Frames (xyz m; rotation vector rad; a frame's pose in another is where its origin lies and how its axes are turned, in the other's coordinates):
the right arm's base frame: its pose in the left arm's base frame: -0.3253 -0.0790 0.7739 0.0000 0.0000 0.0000
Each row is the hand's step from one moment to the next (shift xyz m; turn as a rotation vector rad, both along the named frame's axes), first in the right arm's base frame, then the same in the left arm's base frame.
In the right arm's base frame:
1: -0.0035 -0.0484 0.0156 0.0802 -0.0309 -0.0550
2: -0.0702 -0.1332 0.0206 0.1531 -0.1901 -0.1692
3: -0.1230 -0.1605 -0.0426 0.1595 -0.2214 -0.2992
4: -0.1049 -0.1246 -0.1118 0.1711 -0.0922 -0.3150
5: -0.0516 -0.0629 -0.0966 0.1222 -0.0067 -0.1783
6: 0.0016 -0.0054 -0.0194 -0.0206 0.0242 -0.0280
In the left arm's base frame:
1: -0.0035 -0.0484 0.0156 0.0802 -0.0309 -0.0550
2: -0.0702 -0.1332 0.0206 0.1531 -0.1901 -0.1692
3: -0.1230 -0.1605 -0.0426 0.1595 -0.2214 -0.2992
4: -0.1049 -0.1246 -0.1118 0.1711 -0.0922 -0.3150
5: -0.0516 -0.0629 -0.0966 0.1222 -0.0067 -0.1783
6: 0.0016 -0.0054 -0.0194 -0.0206 0.0242 -0.0280

